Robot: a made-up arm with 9 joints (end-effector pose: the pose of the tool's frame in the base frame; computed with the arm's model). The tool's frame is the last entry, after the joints. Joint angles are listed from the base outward.
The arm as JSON. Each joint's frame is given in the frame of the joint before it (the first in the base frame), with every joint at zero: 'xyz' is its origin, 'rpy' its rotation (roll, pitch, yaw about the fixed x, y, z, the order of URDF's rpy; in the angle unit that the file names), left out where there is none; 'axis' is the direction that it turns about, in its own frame. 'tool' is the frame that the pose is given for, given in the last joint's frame.
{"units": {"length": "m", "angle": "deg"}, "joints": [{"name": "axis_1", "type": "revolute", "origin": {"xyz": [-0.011, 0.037, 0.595], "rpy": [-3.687, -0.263, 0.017]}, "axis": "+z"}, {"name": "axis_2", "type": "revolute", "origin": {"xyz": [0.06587, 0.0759, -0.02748], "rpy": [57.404, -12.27, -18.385]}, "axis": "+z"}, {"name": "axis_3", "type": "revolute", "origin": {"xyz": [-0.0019, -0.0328, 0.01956], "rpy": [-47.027, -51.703, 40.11]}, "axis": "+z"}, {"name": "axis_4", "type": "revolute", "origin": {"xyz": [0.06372, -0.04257, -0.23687], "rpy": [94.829, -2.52, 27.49]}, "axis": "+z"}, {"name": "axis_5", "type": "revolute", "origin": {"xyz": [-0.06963, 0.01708, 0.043]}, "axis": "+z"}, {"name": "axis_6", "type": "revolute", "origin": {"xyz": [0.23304, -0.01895, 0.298], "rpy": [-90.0, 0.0, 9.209]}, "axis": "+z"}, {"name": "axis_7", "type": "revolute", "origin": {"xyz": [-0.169, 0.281, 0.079], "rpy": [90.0, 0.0, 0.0]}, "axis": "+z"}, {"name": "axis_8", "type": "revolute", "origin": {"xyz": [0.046, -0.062, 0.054], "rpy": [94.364, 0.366, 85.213]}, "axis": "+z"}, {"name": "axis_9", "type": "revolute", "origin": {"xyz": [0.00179, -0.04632, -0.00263], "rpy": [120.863, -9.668, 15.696]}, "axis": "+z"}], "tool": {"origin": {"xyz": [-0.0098, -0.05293, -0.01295], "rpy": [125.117, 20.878, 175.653]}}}
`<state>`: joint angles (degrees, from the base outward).
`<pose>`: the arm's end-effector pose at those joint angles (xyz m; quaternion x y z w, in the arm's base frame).
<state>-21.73 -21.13 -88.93 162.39 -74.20 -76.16 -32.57 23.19 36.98</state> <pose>-0.1299 0.1540 0.4071 0.3622 -0.6888 -0.1897 0.5986</pose>
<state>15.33 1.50 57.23 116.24 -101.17 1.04 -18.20 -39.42 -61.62</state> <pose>0.4483 0.1959 0.6831 -0.3364 -0.3878 0.3865 0.7662</pose>
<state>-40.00 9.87 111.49 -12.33 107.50 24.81 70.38 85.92 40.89</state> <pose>0.2585 -0.0565 0.8226 0.6739 0.4214 -0.5513 0.2535</pose>
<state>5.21 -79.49 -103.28 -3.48 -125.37 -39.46 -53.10 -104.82 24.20</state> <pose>0.1543 0.1532 0.1631 0.1286 0.7205 0.6344 0.2488</pose>
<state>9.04 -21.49 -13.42 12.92 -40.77 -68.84 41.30 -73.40 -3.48</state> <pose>0.4474 -0.2592 0.5736 0.3467 0.3175 -0.8103 0.3498</pose>
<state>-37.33 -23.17 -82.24 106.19 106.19 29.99 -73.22 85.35 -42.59</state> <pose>0.0400 -0.1079 0.1862 -0.6273 -0.5015 -0.4050 0.4369</pose>
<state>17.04 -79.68 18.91 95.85 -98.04 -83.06 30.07 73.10 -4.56</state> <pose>0.4156 -0.2963 0.4380 0.5181 -0.1655 -0.0952 0.8337</pose>
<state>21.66 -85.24 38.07 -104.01 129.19 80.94 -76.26 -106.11 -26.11</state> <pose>0.1195 -0.5252 0.4748 -0.9855 -0.0659 -0.0889 0.1283</pose>
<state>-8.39 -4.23 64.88 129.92 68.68 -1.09 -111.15 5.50 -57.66</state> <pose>0.4084 0.0348 0.6340 -0.1769 -0.5138 0.7552 0.3665</pose>
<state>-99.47 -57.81 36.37 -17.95 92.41 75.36 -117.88 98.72 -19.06</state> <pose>-0.5408 0.0898 0.3709 0.5377 -0.1134 -0.6911 0.4694</pose>
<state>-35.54 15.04 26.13 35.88 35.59 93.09 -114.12 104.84 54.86</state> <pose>-0.0284 -0.5994 0.8663 -0.0772 0.4200 -0.3789 0.8210</pose>
